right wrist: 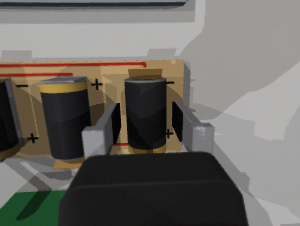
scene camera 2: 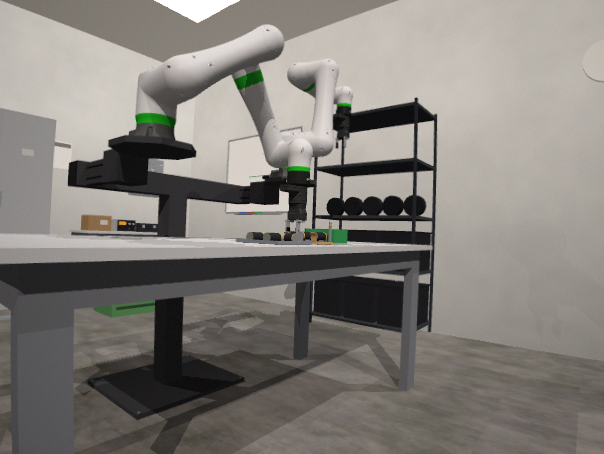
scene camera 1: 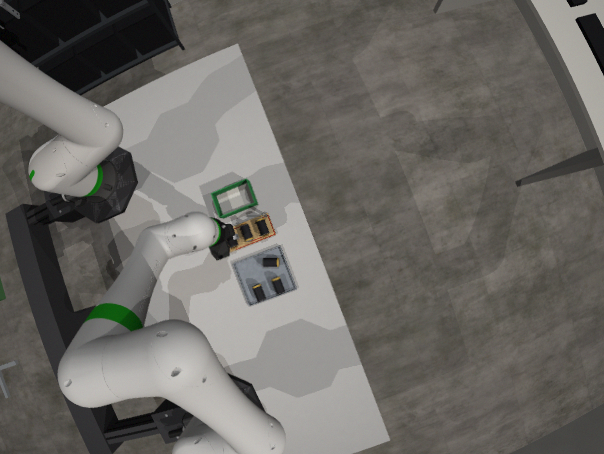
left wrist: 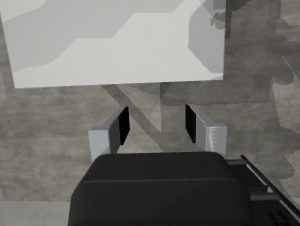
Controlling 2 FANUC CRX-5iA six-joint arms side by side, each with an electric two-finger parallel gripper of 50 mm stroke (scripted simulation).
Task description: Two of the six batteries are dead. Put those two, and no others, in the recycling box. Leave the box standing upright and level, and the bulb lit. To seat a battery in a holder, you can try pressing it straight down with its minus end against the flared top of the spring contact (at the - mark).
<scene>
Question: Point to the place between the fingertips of the left gripper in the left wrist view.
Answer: At 157, 117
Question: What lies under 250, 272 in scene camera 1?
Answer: A grey tray.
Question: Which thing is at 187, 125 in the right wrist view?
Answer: The right gripper.
</scene>
